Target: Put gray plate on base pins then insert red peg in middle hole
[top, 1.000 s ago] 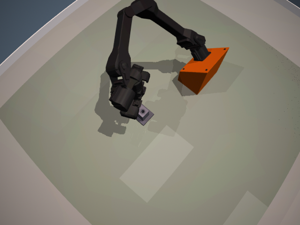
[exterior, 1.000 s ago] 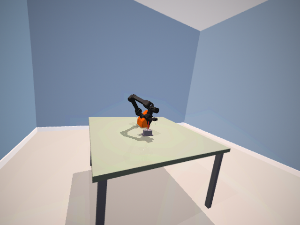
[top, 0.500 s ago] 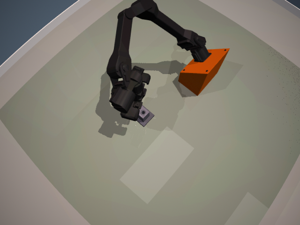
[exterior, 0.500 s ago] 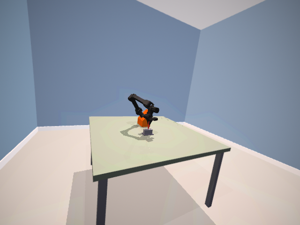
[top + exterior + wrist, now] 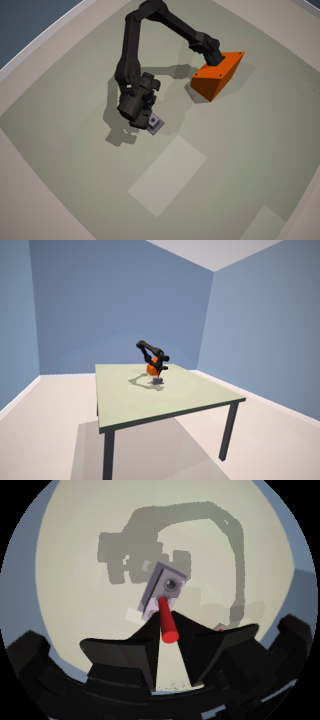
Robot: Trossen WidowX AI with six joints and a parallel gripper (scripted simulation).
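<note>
The red peg lies right at my gripper tip. The rest, counted from my gripper tip: base: 90 mm below; then gray plate: 50 mm below.
</note>
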